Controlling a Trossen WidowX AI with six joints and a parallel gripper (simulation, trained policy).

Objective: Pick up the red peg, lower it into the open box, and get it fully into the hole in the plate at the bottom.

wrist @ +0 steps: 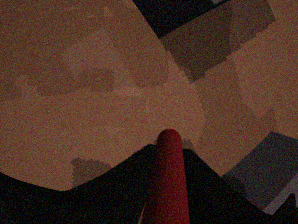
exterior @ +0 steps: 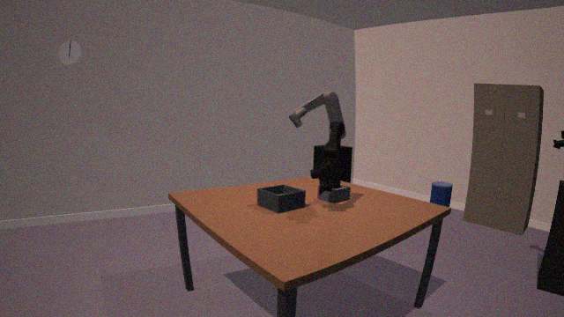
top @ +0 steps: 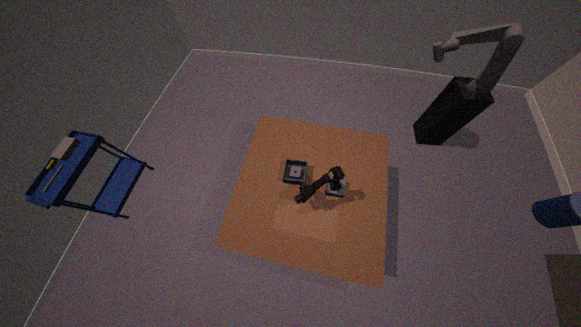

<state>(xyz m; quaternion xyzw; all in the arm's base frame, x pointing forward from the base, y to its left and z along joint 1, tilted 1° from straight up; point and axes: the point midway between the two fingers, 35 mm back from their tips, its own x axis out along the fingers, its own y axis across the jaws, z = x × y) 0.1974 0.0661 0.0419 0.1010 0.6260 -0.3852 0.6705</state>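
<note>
Now: gripper tip 170 mm to the left of the dark grey box, 140 mm short of it and 70 mm above it. Also, from my gripper tip: red peg: 20 mm above, 10 mm to the left.
</note>
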